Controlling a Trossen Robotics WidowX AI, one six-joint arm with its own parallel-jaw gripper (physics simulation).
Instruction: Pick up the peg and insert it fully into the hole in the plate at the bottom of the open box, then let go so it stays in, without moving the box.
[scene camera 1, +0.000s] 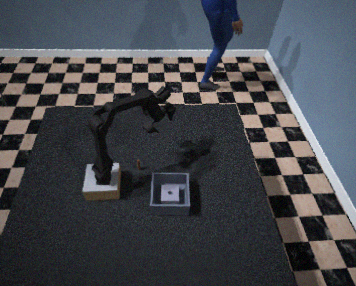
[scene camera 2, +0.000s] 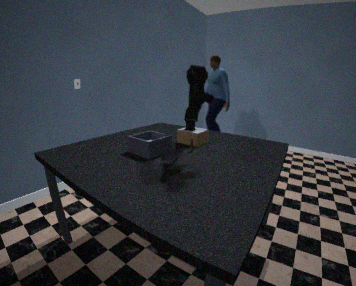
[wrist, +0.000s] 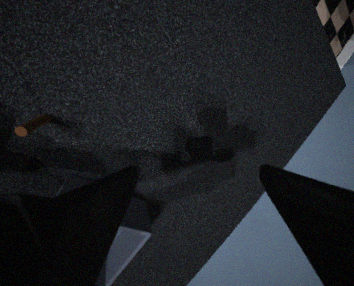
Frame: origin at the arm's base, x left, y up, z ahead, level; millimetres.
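Seen in the pictures: gripper, fingertip midpoint: (scene camera 1: 164, 126) (scene camera 2: 195, 117) (wrist: 197, 171); arm's base, link origin: (scene camera 1: 103, 179) (scene camera 2: 190, 129).
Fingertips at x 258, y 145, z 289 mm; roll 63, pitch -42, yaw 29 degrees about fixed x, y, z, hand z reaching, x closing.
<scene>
Pixels of each thing's top centre, then the offset from my fingertips to it. Level surfaces: height alone.
- orange-brown peg, top centre: (wrist: 20, 131) (scene camera 1: 138, 160) (scene camera 2: 192, 138) dx -119, dy -154, dz -134 mm
- open grey box, top centre: (wrist: 84, 258) (scene camera 1: 170, 188) (scene camera 2: 149, 135) dx -292, dy -137, dz +50 mm
- pale plate, top centre: (scene camera 1: 170, 192) dx -292, dy -174, dz +50 mm
- dark table, surface height: dy -234 mm
The orange-brown peg (scene camera 1: 138, 164) (scene camera 2: 192, 146) (wrist: 21, 131) stands upright on the dark table, between the arm's base and the box; in the wrist view it is at the far left. The open grey box (scene camera 1: 170, 210) (scene camera 2: 151, 148) stands right of the base in scene camera 1, and part of it shows low in the wrist view. The pale plate (scene camera 1: 165, 198) with its dark hole lies on the box's bottom. My gripper (scene camera 1: 162, 122) (wrist: 197, 171) is open and empty, high above the table, away from peg and box. It is hard to make out in scene camera 2.
The arm's base stands on a white-topped wooden block (scene camera 1: 101, 195) (scene camera 2: 193, 137), close to the peg. The dark table (scene camera 1: 150, 250) (scene camera 2: 225, 185) has its edge at the right in the wrist view. A person (scene camera 1: 219, 35) (scene camera 2: 218, 90) in blue is beyond the table. The arm casts a shadow on the table.
</scene>
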